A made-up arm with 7 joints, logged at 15 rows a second.
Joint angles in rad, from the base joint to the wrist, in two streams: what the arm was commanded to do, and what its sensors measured. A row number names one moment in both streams.
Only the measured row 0 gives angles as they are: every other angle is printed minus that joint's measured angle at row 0.
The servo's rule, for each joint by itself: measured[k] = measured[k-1] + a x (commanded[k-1-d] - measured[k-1]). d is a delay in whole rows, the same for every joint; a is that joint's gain. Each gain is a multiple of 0.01, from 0.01 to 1. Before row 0 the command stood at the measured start. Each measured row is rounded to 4 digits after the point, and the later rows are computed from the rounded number. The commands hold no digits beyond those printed.
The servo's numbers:
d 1
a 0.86 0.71 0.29 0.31 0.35 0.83 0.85
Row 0, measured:
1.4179 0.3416 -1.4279 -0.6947 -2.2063 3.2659 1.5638
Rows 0 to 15, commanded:
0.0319 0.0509 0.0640 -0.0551 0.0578 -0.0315 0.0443
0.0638 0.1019 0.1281 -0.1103 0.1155 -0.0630 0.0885
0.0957 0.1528 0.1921 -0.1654 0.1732 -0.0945 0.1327
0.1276 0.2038 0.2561 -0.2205 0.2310 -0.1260 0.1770
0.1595 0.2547 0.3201 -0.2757 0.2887 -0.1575 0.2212
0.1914 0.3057 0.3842 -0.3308 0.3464 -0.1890 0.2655
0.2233 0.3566 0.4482 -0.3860 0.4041 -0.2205 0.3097
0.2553 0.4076 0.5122 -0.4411 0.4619 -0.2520 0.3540
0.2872 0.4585 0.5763 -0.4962 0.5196 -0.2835 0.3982
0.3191 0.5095 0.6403 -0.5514 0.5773 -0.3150 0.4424
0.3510 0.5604 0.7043 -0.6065 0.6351 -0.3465 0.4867
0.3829 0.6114 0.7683 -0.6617 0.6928 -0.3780 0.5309
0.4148 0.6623 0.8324 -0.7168 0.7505 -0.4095 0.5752
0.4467 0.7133 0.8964 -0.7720 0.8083 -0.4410 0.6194
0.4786 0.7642 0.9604 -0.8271 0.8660 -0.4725 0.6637
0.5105 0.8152 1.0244 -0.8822 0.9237 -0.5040 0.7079
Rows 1 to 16, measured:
0.0000 0.0000 0.0000 0.0000 0.0000 0.0000 0.0000
0.0274 0.0361 0.0186 -0.0171 0.0202 -0.0261 0.0377
0.0587 0.0828 0.0504 -0.0460 0.0536 -0.0567 0.0809
0.0905 0.1325 0.0915 -0.0830 0.0955 -0.0881 0.1249
0.1224 0.1831 0.1392 -0.1256 0.1429 -0.1196 0.1692
0.1543 0.2339 0.1917 -0.1721 0.1939 -0.1511 0.2134
0.1862 0.2849 0.2475 -0.2213 0.2473 -0.1826 0.2577
0.2181 0.3358 0.3057 -0.2724 0.3022 -0.2141 0.3019
0.2501 0.3868 0.3656 -0.3247 0.3581 -0.2456 0.3462
0.2820 0.4377 0.4267 -0.3779 0.4146 -0.2771 0.3904
0.3139 0.4887 0.4886 -0.4317 0.4715 -0.3086 0.4346
0.3458 0.5396 0.5512 -0.4859 0.5288 -0.3401 0.4789
0.3777 0.5906 0.6142 -0.5404 0.5862 -0.3716 0.5231
0.4096 0.6415 0.6775 -0.5951 0.6437 -0.4031 0.5674
0.4415 0.6925 0.7410 -0.6499 0.7013 -0.4346 0.6116
0.4734 0.7434 0.8046 -0.7048 0.7589 -0.4661 0.6559

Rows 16 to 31, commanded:
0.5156 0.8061 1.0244 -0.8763 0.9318 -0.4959 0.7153
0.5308 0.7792 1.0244 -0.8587 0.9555 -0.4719 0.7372
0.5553 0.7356 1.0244 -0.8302 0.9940 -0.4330 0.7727
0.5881 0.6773 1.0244 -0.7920 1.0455 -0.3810 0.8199
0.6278 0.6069 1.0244 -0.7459 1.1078 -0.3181 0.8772
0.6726 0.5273 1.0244 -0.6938 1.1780 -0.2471 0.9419
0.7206 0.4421 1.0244 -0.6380 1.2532 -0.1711 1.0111
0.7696 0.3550 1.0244 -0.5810 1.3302 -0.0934 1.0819
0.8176 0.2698 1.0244 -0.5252 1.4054 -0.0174 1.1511
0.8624 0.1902 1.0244 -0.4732 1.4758 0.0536 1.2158
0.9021 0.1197 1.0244 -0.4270 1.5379 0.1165 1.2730
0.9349 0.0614 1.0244 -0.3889 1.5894 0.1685 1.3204
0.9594 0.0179 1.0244 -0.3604 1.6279 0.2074 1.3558
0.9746 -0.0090 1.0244 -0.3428 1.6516 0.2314 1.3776
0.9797 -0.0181 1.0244 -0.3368 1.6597 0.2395 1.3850
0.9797 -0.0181 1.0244 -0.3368 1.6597 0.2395 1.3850
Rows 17 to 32, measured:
0.5053 0.7944 0.8683 -0.7598 0.8166 -0.4976 0.7001
0.5142 0.8027 0.9136 -0.7959 0.8569 -0.4962 0.7130
0.5285 0.7860 0.9457 -0.8154 0.8914 -0.4760 0.7336
0.5515 0.7502 0.9685 -0.8200 0.9273 -0.4403 0.7668
0.5830 0.6984 0.9847 -0.8113 0.9687 -0.3911 0.8119
0.6215 0.6334 0.9962 -0.7910 1.0174 -0.3305 0.8674
0.6654 0.5581 1.0044 -0.7609 1.0736 -0.2613 0.9307
0.7129 0.4757 1.0102 -0.7228 1.1365 -0.1864 0.9990
0.7617 0.3900 1.0143 -0.6788 1.2043 -0.1092 1.0695
0.8098 0.3047 1.0172 -0.6312 1.2747 -0.0330 1.1389
0.8550 0.2234 1.0193 -0.5822 1.3451 0.0389 1.2043
0.8955 0.1498 1.0208 -0.5341 1.4126 0.1033 1.2627
0.9294 0.0870 1.0218 -0.4891 1.4745 0.1574 1.3117
0.9552 0.0379 1.0226 -0.4492 1.5282 0.1989 1.3492
0.9719 0.0046 1.0231 -0.4162 1.5714 0.2259 1.3733
0.9786 -0.0115 1.0235 -0.3916 1.6023 0.2372 1.3832

